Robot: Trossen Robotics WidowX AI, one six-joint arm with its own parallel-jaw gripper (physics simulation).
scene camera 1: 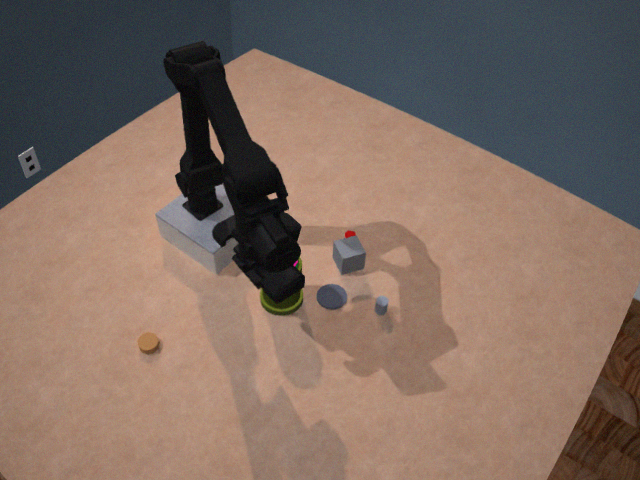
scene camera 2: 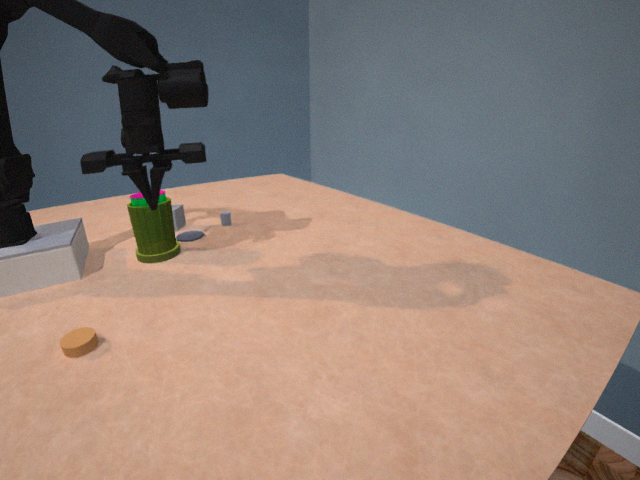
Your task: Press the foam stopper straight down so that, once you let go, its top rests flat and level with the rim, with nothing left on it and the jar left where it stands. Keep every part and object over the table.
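The olive-green jar (scene camera 1: 281, 310) (scene camera 2: 155, 233) stands upright on the table on a wider foot. The foam stopper (scene camera 1: 295, 264) (scene camera 2: 138, 201), green with a magenta top, sits in its mouth and sticks up above the rim in scene camera 2. Whether it is tilted is hard to tell. My gripper (scene camera 2: 153, 206) is shut and empty, pointing down. Its tips overlap the stopper and the near rim in scene camera 2; whether they touch either is unclear. In scene camera 1 the arm hides the fingertips, most of the stopper and much of the jar.
A grey cube (scene camera 1: 349, 255) (scene camera 2: 178, 217), a red object (scene camera 1: 349, 234), a dark flat disc (scene camera 1: 331, 296) (scene camera 2: 190, 236) and a small blue-grey cylinder (scene camera 1: 381, 305) (scene camera 2: 225, 218) lie beyond the jar. An orange disc (scene camera 1: 148, 342) (scene camera 2: 79, 342) lies apart. The arm's pale base block (scene camera 1: 188, 242) (scene camera 2: 41, 268) is near the jar.
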